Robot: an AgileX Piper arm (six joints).
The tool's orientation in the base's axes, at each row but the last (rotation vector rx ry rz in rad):
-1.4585, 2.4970, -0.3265
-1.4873, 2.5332, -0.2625
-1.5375, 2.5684, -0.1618
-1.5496, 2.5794, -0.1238
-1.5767, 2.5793, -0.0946
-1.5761, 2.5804, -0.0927
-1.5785, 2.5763, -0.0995
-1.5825, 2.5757, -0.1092
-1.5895, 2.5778, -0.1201
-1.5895, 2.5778, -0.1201
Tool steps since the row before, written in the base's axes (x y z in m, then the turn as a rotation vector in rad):
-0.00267, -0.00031, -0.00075, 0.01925, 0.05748, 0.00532
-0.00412, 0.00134, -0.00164, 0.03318, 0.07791, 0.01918
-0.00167, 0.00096, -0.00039, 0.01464, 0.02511, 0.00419
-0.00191, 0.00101, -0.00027, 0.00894, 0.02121, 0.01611
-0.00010, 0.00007, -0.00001, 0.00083, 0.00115, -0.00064
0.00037, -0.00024, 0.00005, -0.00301, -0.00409, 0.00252
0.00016, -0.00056, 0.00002, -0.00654, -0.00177, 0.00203
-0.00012, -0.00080, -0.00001, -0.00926, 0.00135, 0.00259
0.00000, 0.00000, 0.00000, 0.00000, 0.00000, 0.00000
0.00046, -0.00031, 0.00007, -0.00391, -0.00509, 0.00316
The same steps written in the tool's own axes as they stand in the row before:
0.00161, 0.00228, -0.00009, -0.05991, 0.01010, -0.00343
0.00092, 0.00452, 0.00047, -0.08549, 0.00476, -0.01442
-0.00004, 0.00196, 0.00007, -0.02926, -0.00156, -0.00198
0.00001, 0.00218, -0.00003, -0.02399, -0.00005, -0.01462
-0.00002, 0.00012, 0.00000, -0.00135, -0.00013, 0.00075
0.00004, -0.00044, 0.00000, 0.00483, 0.00050, -0.00293
0.00043, -0.00040, 0.00000, 0.00438, 0.00473, -0.00290
0.00077, -0.00025, -0.00001, 0.00278, 0.00848, -0.00383
0.00000, 0.00000, 0.00000, 0.00000, 0.00000, 0.00000
0.00007, -0.00055, 0.00000, 0.00612, 0.00078, -0.00361

